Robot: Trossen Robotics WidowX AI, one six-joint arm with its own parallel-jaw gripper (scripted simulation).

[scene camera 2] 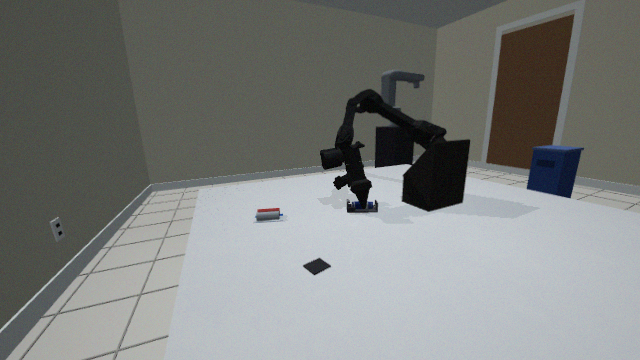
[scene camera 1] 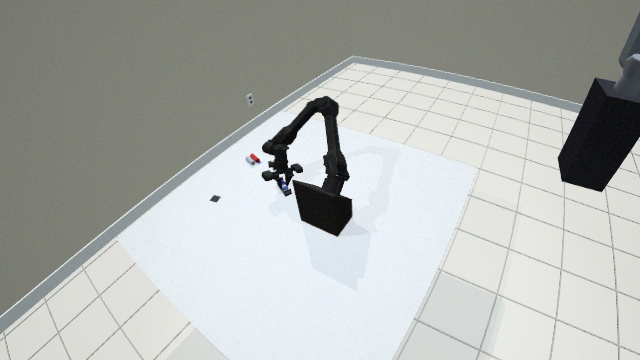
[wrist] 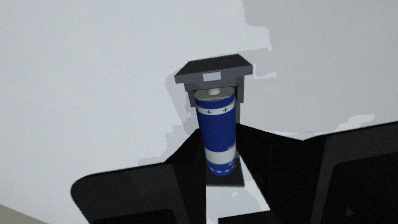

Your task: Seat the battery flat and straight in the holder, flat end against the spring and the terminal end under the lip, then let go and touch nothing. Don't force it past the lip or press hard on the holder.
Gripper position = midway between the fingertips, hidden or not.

I see my gripper (scene camera 2: 363, 208) and a battery (wrist: 216, 113).
My gripper shows as well in the wrist view (wrist: 215, 130).
